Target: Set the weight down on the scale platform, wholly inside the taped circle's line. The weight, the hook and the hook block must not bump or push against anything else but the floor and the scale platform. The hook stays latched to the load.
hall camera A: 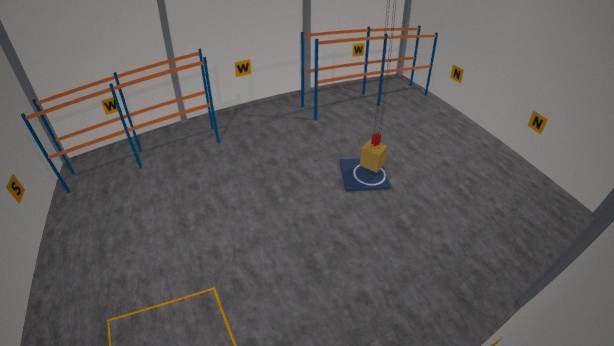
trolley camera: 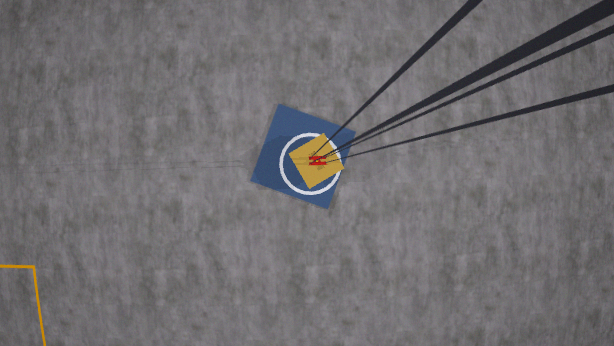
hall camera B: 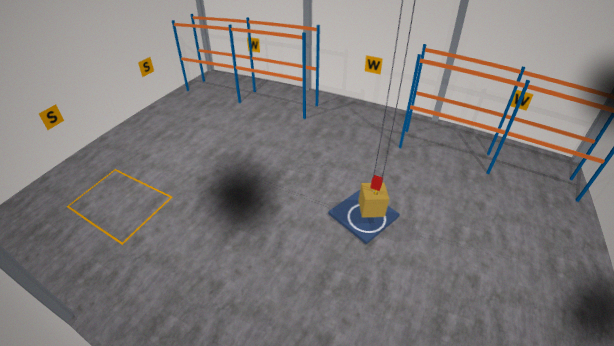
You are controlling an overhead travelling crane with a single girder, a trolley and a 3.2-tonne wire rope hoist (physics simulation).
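The yellow weight (hall camera A: 373, 159) (hall camera B: 374, 204) (trolley camera: 306, 172) hangs upright a little above the blue scale platform (hall camera A: 349, 167) (hall camera B: 340, 212) (trolley camera: 272, 125). The white taped circle (hall camera A: 369, 184) (hall camera B: 366, 231) (trolley camera: 281, 163) shows partly beneath it. In the trolley camera view, the weight covers the circle's upper right and right side, and its right corner reaches over the line. The red hook block (hall camera A: 376, 139) (hall camera B: 376, 183) (trolley camera: 317, 160) is right above the weight. My hook (hall camera A: 375, 146) (hall camera B: 376, 192) is small in view and holds the weight; its latch is too small to make out.
Blue and orange racks (hall camera A: 316, 80) (hall camera A: 126, 126) (hall camera B: 304, 75) (hall camera B: 507, 127) stand along the W wall. A yellow floor outline (hall camera A: 161, 304) (hall camera B: 147, 220) (trolley camera: 39, 305) lies away from the platform. Ropes run up from the block.
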